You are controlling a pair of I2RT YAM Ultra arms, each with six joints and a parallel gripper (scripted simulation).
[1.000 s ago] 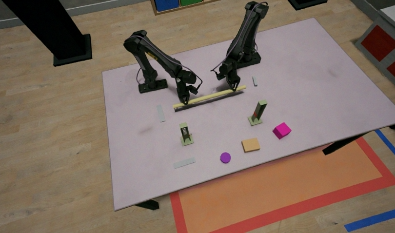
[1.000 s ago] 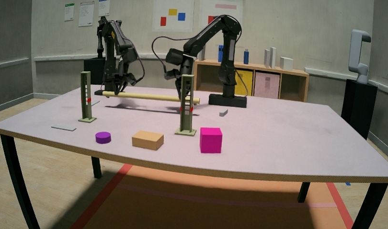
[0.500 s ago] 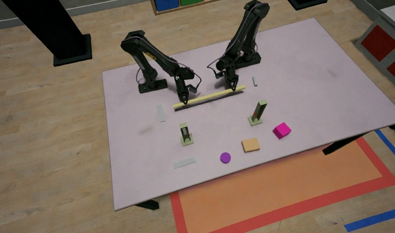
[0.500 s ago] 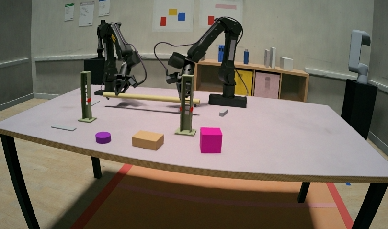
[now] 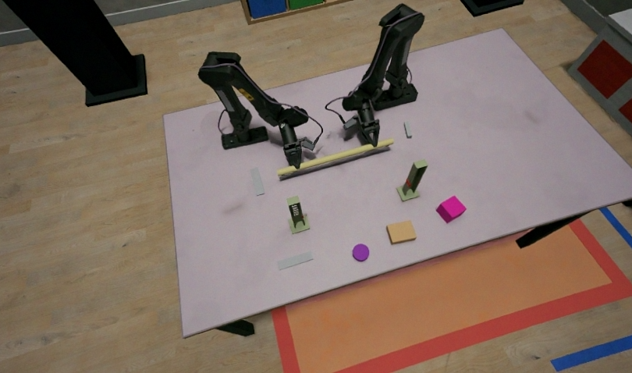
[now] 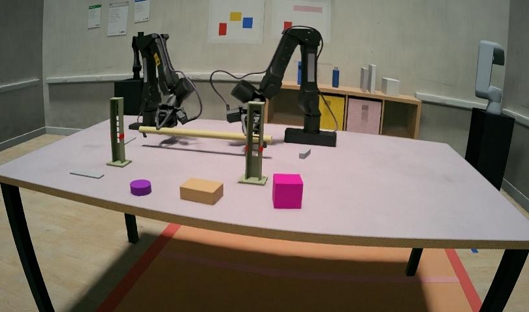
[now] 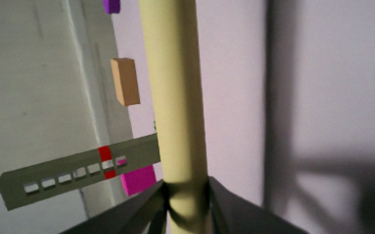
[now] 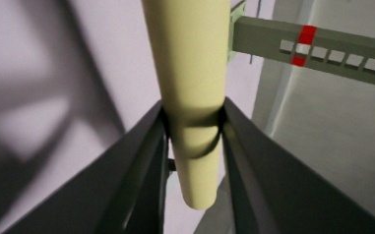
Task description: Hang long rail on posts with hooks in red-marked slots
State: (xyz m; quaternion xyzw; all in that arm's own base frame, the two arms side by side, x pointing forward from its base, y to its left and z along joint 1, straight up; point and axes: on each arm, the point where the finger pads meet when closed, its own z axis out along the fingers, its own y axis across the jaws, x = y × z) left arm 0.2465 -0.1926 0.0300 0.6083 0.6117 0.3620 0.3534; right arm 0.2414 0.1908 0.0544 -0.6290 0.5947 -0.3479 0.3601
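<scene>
Right now the long yellow rail is 16 cm to the left of my right hand and 1 cm below it. Round my right hand: magenta cube (33 cm ahead, 50 cm to the left, 3 cm below); then purple disc (39 cm ahead, 13 cm to the left, 5 cm below); then orange block (36 cm ahead, 29 cm to the left, 5 cm below).
Now: left hand 16 cm to the left of the long yellow rail and 2 cm above it. The rest, counted from my left hand: magenta cube (34 cm ahead, 17 cm to the left, 3 cm below); purple disc (39 cm ahead, 19 cm to the right, 5 cm below); orange block (36 cm ahead, 3 cm to the right, 5 cm below).
</scene>
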